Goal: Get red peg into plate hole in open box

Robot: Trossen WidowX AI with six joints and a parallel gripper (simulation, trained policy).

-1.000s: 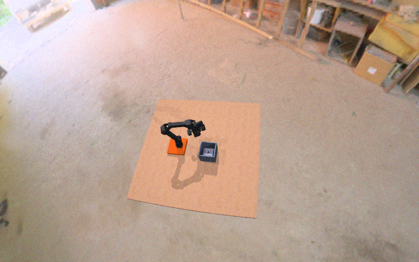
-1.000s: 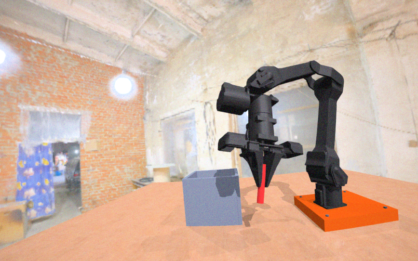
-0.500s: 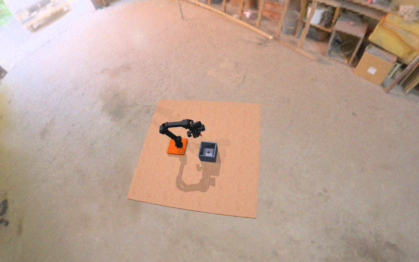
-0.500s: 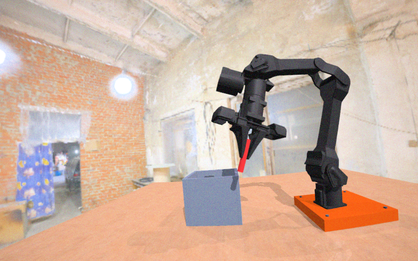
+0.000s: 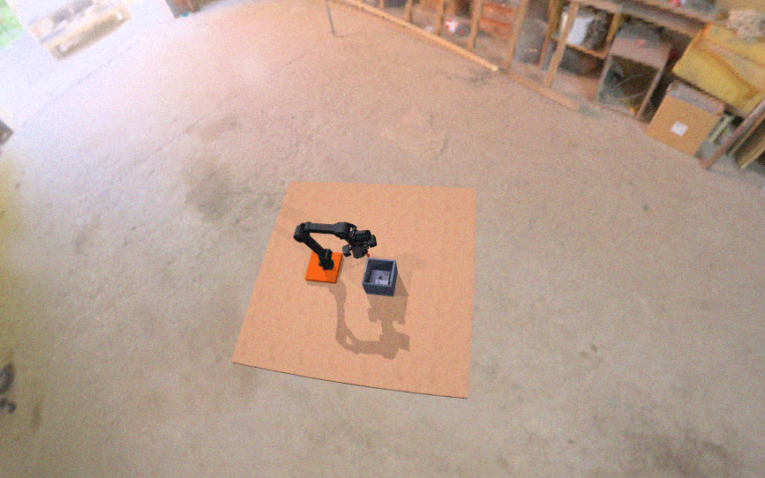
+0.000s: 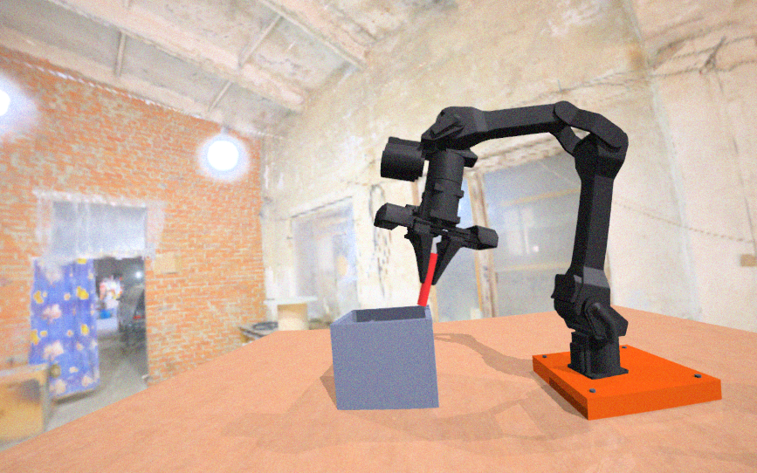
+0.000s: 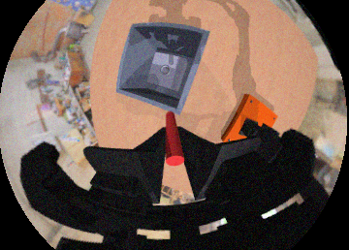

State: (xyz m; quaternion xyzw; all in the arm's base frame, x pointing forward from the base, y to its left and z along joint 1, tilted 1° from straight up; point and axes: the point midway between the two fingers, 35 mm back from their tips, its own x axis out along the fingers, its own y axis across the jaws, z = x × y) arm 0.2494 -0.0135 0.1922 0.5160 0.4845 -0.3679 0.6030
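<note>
The grey plate is 140 mm below my gripper tip, 90 mm to the right of it and 70 mm ahead of it. Also, from my gripper tip: red peg 10 mm above.
</note>
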